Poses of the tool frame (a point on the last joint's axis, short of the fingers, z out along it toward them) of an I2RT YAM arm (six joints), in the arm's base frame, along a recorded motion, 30 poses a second.
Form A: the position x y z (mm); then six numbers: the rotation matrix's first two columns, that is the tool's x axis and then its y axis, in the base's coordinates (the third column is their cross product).
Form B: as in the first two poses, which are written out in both.
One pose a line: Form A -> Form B
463 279 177 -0.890 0.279 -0.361 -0.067 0.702 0.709 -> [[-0.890 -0.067 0.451 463], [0.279 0.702 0.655 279], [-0.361 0.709 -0.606 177], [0 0 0 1]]
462 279 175 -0.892 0.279 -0.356 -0.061 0.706 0.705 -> [[-0.892 -0.061 0.448 462], [0.279 0.706 0.651 279], [-0.356 0.705 -0.613 175], [0 0 0 1]]
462 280 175 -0.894 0.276 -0.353 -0.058 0.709 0.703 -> [[-0.894 -0.058 0.444 462], [0.276 0.709 0.649 280], [-0.353 0.703 -0.618 175], [0 0 0 1]]
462 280 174 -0.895 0.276 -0.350 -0.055 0.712 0.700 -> [[-0.895 -0.055 0.442 462], [0.276 0.712 0.646 280], [-0.350 0.700 -0.622 174], [0 0 0 1]]
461 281 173 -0.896 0.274 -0.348 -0.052 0.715 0.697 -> [[-0.896 -0.052 0.440 461], [0.274 0.715 0.643 281], [-0.348 0.697 -0.626 173], [0 0 0 1]]
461 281 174 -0.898 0.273 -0.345 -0.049 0.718 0.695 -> [[-0.898 -0.049 0.437 461], [0.273 0.718 0.641 281], [-0.345 0.695 -0.631 174], [0 0 0 1]]
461 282 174 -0.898 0.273 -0.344 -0.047 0.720 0.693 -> [[-0.898 -0.047 0.437 461], [0.273 0.720 0.638 282], [-0.344 0.693 -0.634 174], [0 0 0 1]]
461 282 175 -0.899 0.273 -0.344 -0.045 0.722 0.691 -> [[-0.899 -0.045 0.437 461], [0.273 0.722 0.637 282], [-0.344 0.691 -0.637 175], [0 0 0 1]]
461 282 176 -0.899 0.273 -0.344 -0.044 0.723 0.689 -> [[-0.899 -0.044 0.437 461], [0.273 0.723 0.635 282], [-0.344 0.689 -0.638 176], [0 0 0 1]]
